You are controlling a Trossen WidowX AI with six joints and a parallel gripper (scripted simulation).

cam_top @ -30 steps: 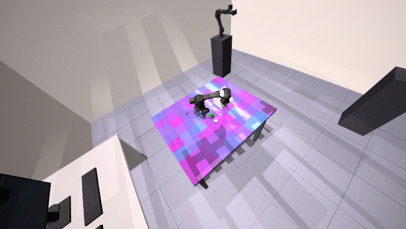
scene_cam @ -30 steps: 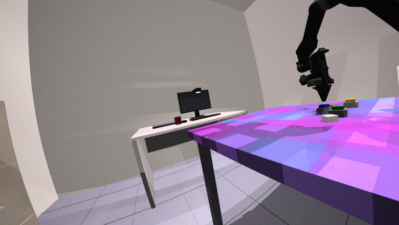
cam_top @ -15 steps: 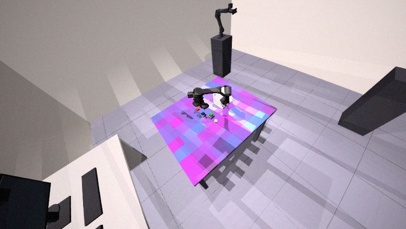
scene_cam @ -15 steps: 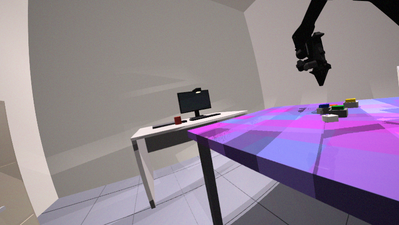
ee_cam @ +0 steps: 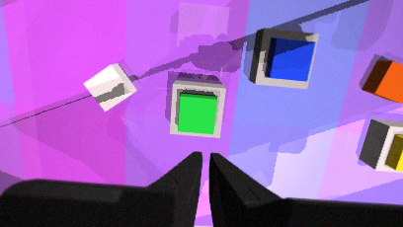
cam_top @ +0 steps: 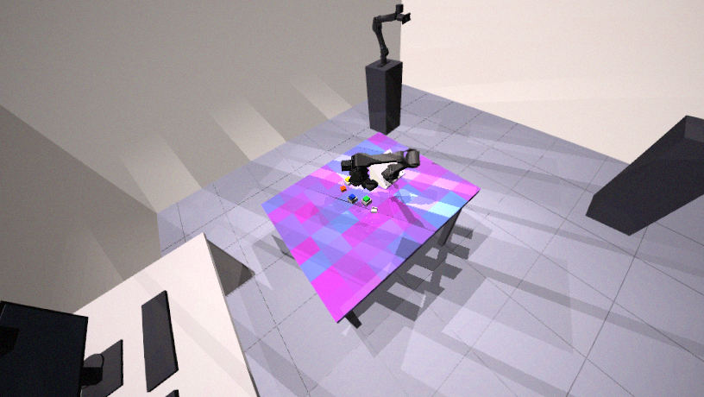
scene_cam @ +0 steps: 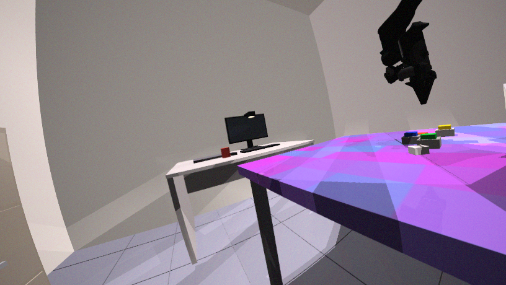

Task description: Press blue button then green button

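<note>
Right now the green button is 90 mm below my gripper tip. Also, from my gripper tip: orange block: 190 mm to the right, 120 mm below, 20 mm ahead; then blue button: 90 mm below, 70 mm to the right, 40 mm ahead; then white block: 120 mm below, 90 mm to the left, 20 mm ahead.
</note>
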